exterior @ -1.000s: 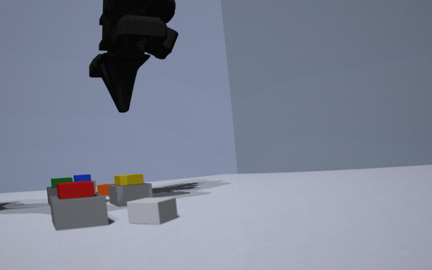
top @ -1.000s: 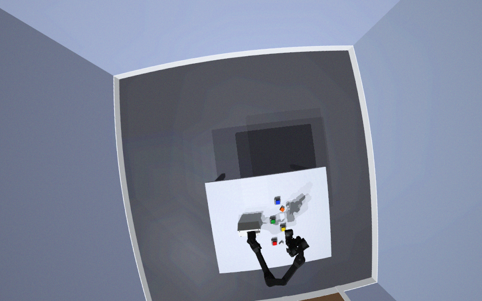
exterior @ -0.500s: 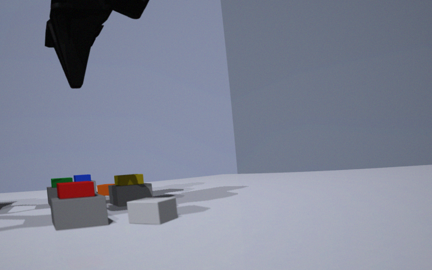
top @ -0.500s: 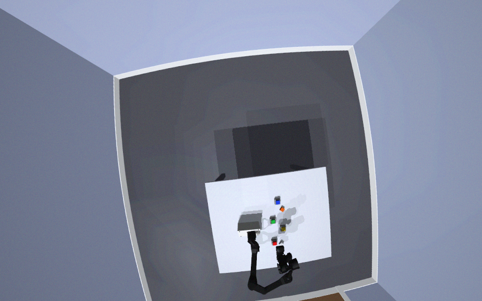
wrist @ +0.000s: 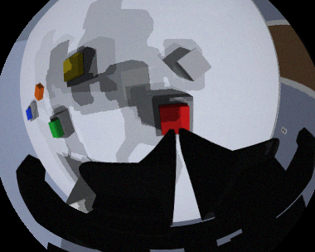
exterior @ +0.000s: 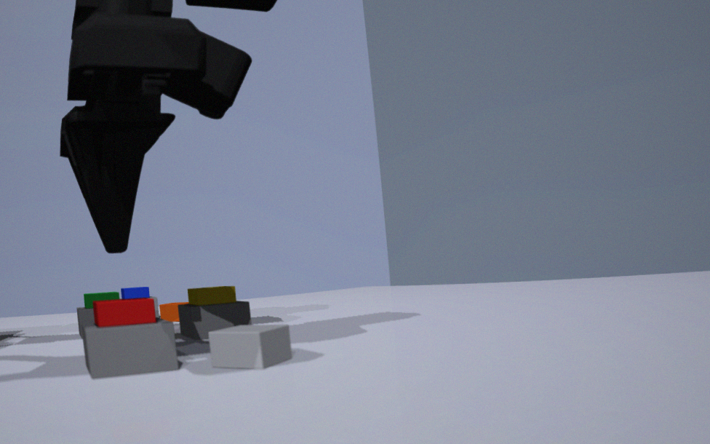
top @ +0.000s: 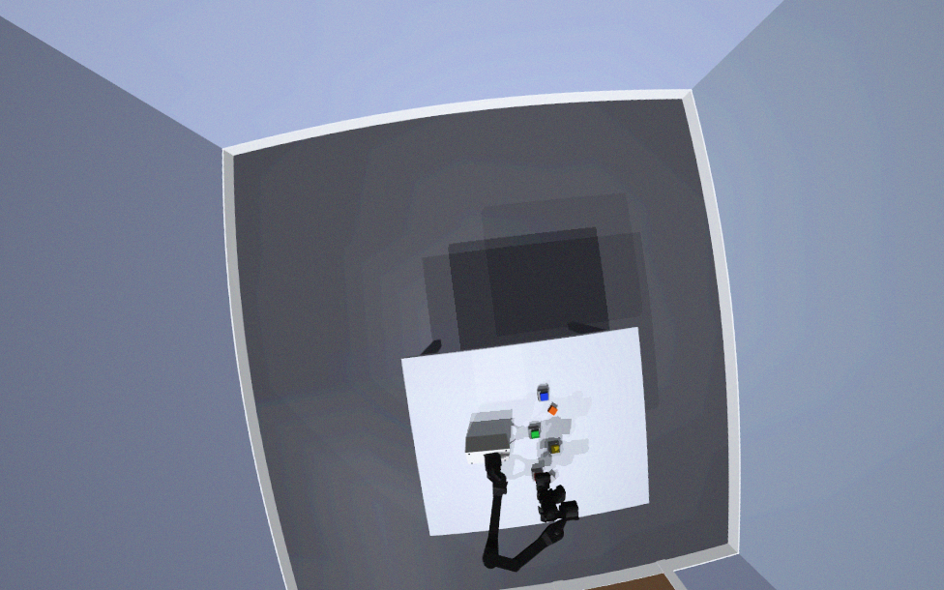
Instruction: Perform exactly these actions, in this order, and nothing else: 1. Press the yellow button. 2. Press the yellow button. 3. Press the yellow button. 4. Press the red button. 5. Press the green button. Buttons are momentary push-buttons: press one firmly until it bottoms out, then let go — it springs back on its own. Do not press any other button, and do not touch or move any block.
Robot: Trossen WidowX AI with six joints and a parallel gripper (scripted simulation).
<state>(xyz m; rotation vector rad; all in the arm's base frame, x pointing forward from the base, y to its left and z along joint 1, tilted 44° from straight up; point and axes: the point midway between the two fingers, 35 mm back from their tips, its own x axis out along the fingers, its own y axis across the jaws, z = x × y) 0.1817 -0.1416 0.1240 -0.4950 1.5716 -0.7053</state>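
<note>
Right now my gripper tip is 3 cm above the red button. Also, from my gripper tip: yellow button 10 cm ahead, 12 cm to the left, 3 cm below; green button 3 cm ahead, 21 cm to the left, 3 cm below; grey block 6 cm ahead, 4 cm to the right, 6 cm below.
</note>
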